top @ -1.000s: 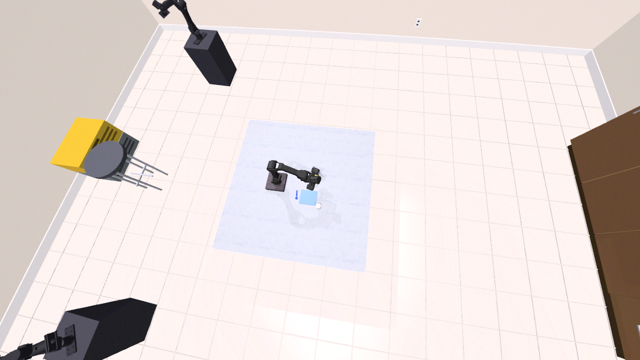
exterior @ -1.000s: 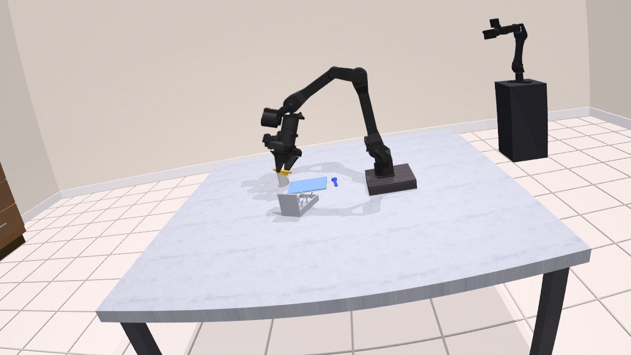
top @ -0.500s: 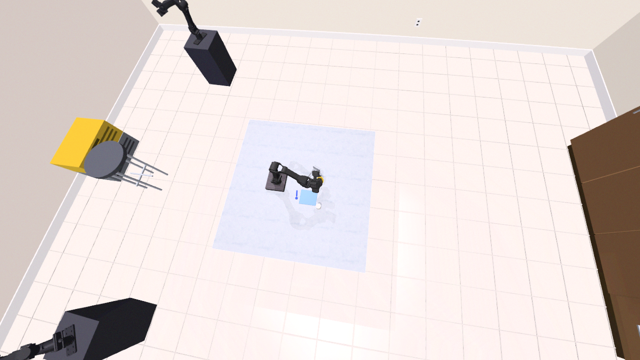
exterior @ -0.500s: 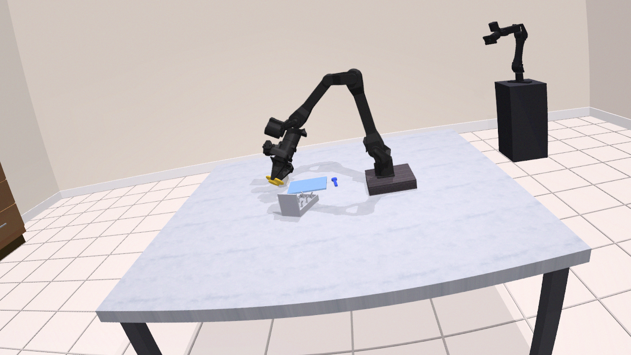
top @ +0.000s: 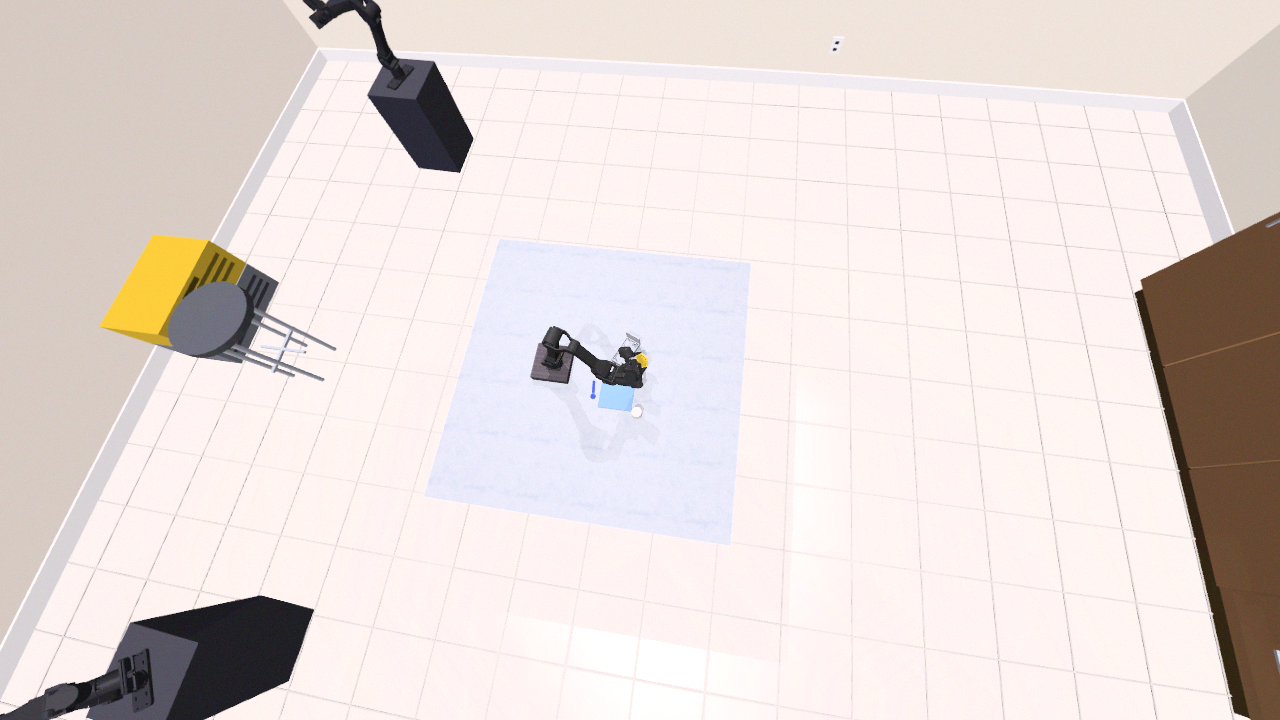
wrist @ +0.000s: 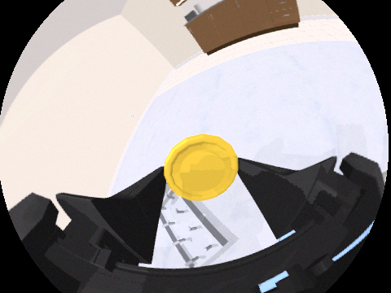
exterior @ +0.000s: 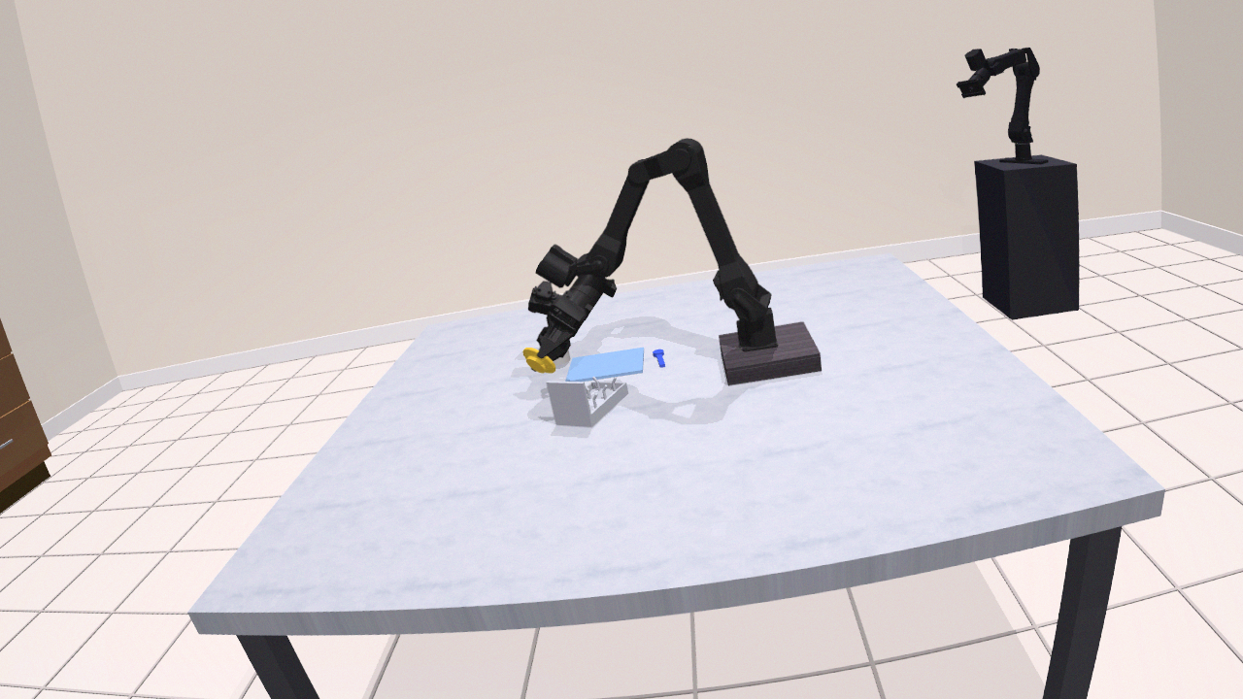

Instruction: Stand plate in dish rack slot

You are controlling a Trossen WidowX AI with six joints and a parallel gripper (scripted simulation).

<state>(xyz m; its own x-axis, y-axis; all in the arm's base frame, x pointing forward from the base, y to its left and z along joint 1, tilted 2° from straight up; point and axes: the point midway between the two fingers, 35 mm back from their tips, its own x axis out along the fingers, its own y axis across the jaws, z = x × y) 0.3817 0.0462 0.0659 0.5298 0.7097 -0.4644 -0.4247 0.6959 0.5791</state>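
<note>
The grey dish rack is 10 cm behind my gripper tip, 6 cm below it and 5 cm to the left of it. The rest, counted from my gripper tip: blue object (20 cm behind, 16 cm to the right, 8 cm below); white cup (23 cm to the right, 6 cm below, 1 cm ahead); yellow plate (right at my gripper tip).
</note>
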